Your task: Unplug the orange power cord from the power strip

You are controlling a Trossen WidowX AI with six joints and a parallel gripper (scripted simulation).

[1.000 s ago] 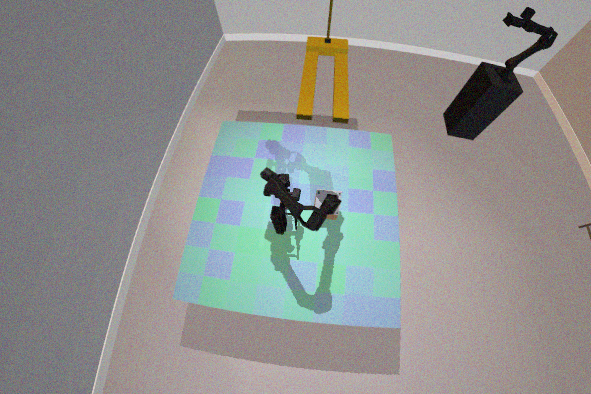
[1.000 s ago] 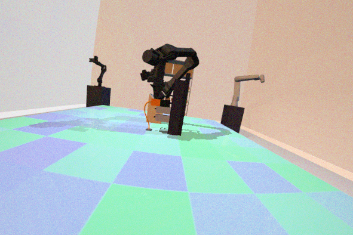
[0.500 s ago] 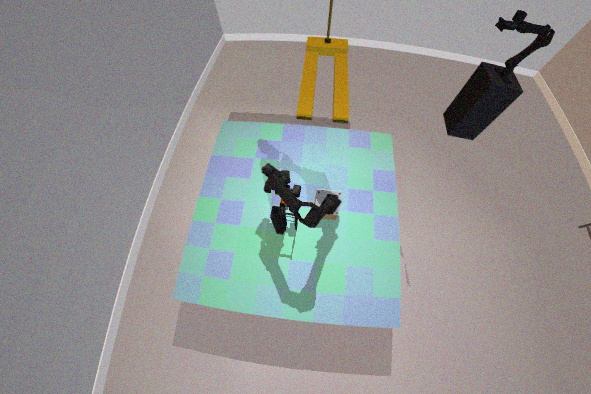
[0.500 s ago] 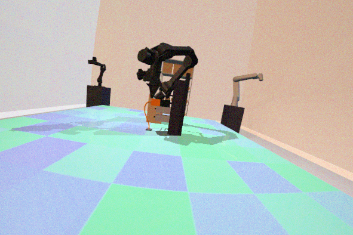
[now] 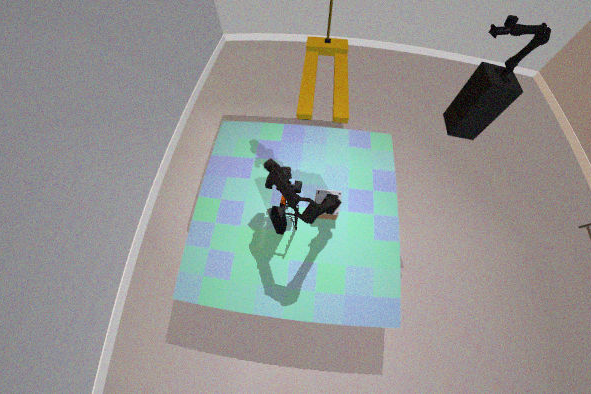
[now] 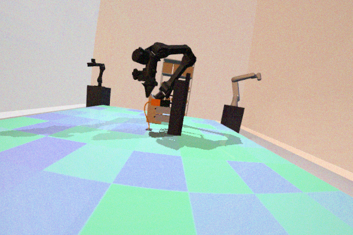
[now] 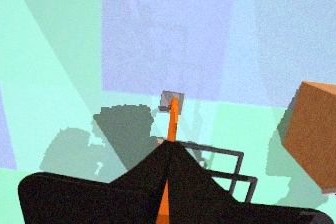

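Now: the orange plug 70 mm to the left of my gripper tip and 10 mm below it.
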